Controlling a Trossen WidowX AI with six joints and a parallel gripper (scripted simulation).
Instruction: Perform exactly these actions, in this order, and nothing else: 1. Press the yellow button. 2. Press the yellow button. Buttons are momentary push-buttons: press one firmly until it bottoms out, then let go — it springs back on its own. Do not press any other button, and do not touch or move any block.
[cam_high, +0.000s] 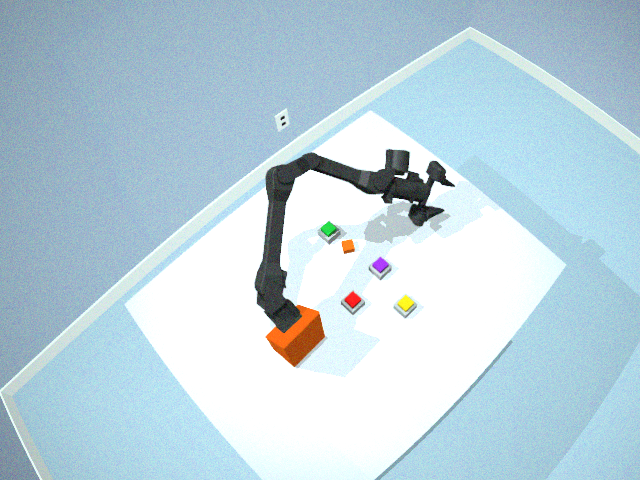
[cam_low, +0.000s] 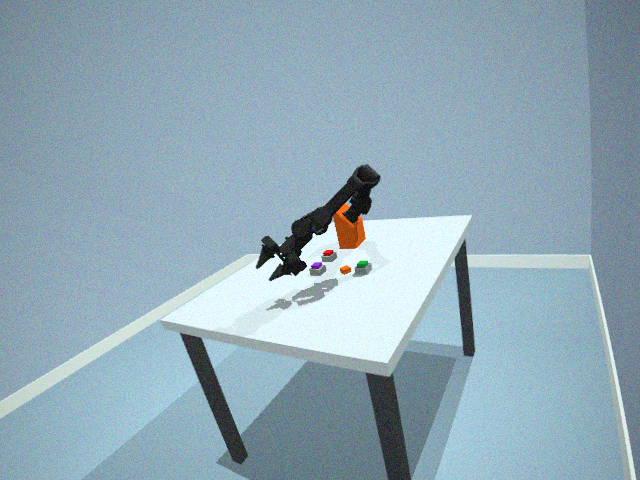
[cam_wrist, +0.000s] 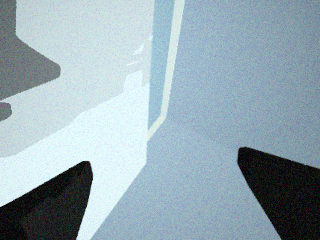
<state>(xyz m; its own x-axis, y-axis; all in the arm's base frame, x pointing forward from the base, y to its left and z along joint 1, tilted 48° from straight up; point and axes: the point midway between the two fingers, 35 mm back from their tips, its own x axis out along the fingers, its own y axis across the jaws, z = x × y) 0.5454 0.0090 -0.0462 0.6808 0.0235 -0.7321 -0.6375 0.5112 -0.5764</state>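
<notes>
Right now the yellow button is 300 mm behind my gripper tip, 100 mm to the right of it and 90 mm below it. Also, from my gripper tip: green button 290 mm behind, 220 mm to the left, 90 mm below; purple button 260 mm behind, 30 mm to the left, 90 mm below; small orange block 280 mm behind, 140 mm to the left, 110 mm below.
</notes>
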